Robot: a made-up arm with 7 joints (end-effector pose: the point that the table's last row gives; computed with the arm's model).
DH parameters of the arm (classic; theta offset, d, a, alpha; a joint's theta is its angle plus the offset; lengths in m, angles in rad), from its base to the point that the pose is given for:
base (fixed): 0 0 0 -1.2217
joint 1: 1.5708 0 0 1.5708
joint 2: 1.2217 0 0 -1.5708
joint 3: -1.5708 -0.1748 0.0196 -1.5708
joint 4: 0 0 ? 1.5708
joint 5: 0 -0.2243 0 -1.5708
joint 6: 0 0 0 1.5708
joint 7: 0 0 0 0
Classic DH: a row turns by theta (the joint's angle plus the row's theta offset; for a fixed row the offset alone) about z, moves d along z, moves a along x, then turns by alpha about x.
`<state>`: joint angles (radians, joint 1 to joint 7).
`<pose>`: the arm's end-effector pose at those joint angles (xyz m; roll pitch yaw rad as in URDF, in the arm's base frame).
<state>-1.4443 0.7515 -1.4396 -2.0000 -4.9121 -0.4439 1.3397</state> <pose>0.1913 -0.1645 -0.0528 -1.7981 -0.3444 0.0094</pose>
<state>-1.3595 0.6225 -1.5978 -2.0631 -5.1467 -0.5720 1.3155</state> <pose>0.1467 -0.1717 -0.1027 -1.8389 -0.3768 -0.2065</pose>
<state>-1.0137 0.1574 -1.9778 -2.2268 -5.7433 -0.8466 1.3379</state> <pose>-0.0269 -0.1635 -0.1478 -2.3673 -0.3198 -0.7648</pose>
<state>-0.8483 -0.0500 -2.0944 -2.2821 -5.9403 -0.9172 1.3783</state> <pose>-0.0870 -0.1523 -0.1208 -2.6956 -0.3607 -0.9043</pose>
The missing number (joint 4, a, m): -0.0272
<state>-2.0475 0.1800 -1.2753 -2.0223 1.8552 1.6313 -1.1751</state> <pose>0.0243 -0.2532 0.0025 -0.3345 0.1335 2.7938</pose>
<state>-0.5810 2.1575 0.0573 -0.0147 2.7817 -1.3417 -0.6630</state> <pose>-0.0551 0.3389 0.2043 -1.4151 -0.0405 -1.8146</pose>
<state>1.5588 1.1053 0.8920 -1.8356 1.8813 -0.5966 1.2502</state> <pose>0.0282 0.2733 -0.0627 -1.7097 -0.1551 2.3507</pose>
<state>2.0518 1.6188 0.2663 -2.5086 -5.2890 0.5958 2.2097</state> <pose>-0.0416 0.0792 -0.1498 0.5712 0.1232 1.8997</pose>
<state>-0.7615 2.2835 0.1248 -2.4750 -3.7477 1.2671 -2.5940</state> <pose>0.1108 -0.0426 0.1357 0.0145 0.3393 2.7233</pose>
